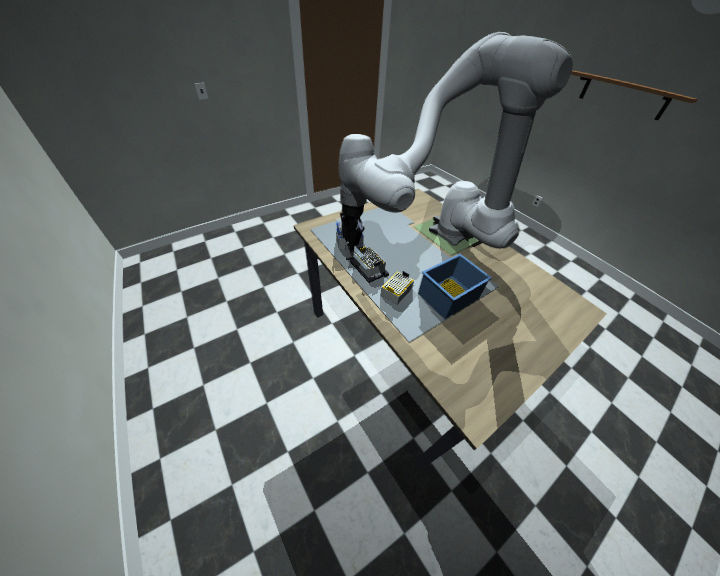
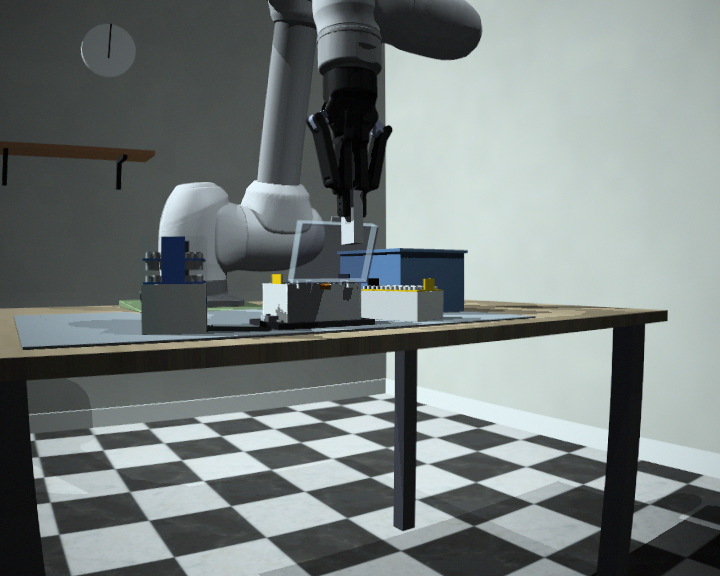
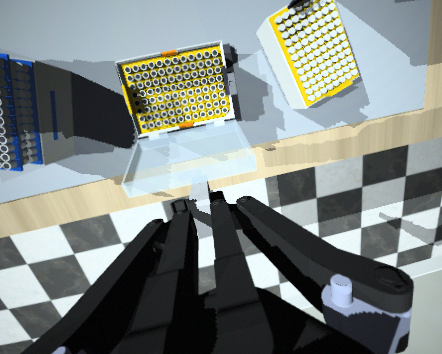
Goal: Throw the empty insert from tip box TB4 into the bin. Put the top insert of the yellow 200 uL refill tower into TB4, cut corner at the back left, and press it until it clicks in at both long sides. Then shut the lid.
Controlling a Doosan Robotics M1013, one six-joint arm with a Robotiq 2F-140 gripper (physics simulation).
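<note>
Tip box TB4 [image 1: 369,262] [image 2: 312,303] [image 3: 175,89] stands on the grey mat [image 1: 392,229] with a yellow insert full of tips seated in it. Its clear lid [image 2: 324,252] [image 3: 191,158] stands tilted up from its hinge, partly open. My gripper [image 1: 353,242] [image 2: 353,214] [image 3: 202,189] is shut and sits just above the lid's free edge, its fingertips at the small white tab there. The yellow 200 uL refill tower [image 1: 398,284] [image 2: 400,303] [image 3: 314,53] stands beside TB4. The blue bin [image 1: 438,300] [image 2: 415,274] holds a yellow insert [image 1: 452,286].
A grey block with a blue holder [image 2: 174,297] [image 3: 54,116] stands on the mat on the other side of TB4. The wooden table's [image 1: 529,343] edge runs close by TB4, with checkered floor below. The arm's base [image 1: 478,220] stands at the back.
</note>
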